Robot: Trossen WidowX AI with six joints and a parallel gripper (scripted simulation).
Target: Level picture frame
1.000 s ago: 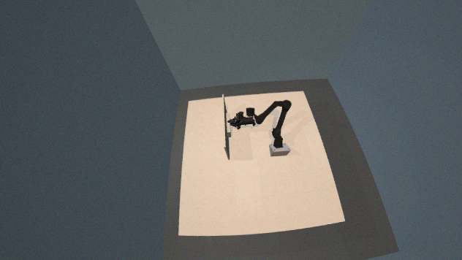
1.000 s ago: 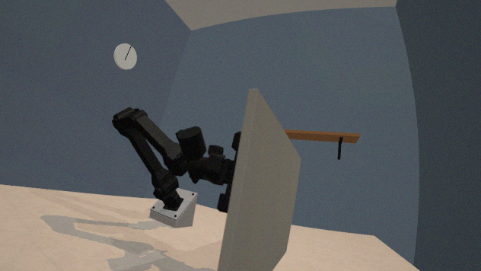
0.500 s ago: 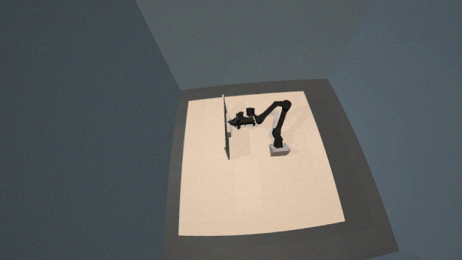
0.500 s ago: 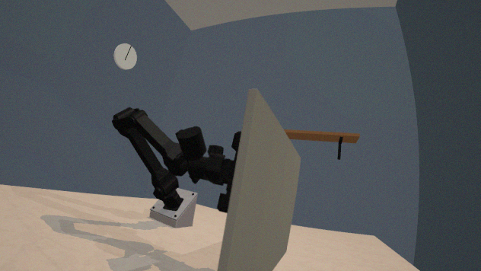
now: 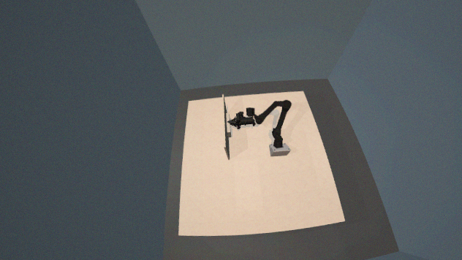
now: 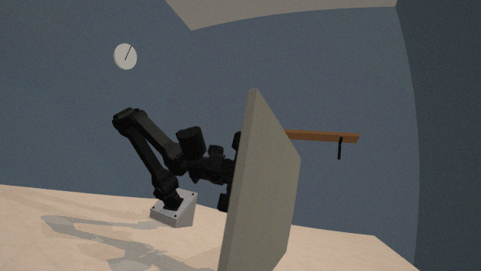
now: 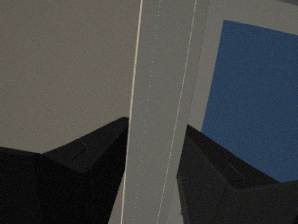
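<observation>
Right now the picture frame is 50 mm below my gripper tip. The rest, counted from my gripper tip: wall panel (20 mm ahead, 10 mm to the left, 70 mm below).
</observation>
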